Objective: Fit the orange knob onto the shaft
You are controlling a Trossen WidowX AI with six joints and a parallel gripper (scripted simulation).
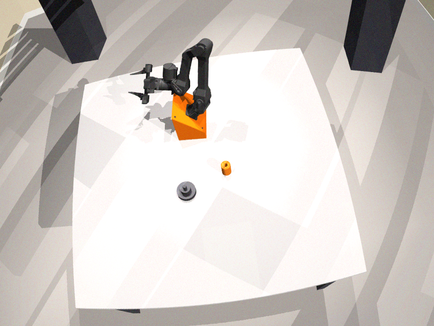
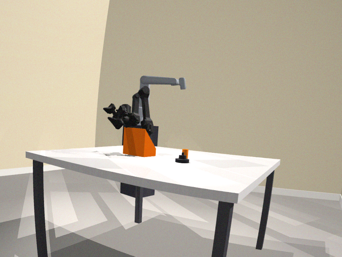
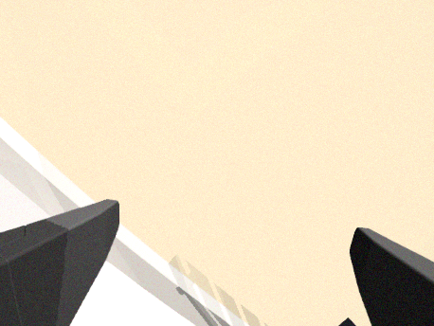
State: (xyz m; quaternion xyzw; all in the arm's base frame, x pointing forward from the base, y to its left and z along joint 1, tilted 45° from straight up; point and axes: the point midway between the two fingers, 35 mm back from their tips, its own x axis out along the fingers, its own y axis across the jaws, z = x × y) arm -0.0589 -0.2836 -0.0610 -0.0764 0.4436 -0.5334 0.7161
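Right now the orange knob is 44 cm to the left of my gripper tip, 31 cm ahead of it and 23 cm below it. The rest, counted from my gripper tip: dark round pedestal 41 cm ahead, 27 cm to the left, 23 cm below.
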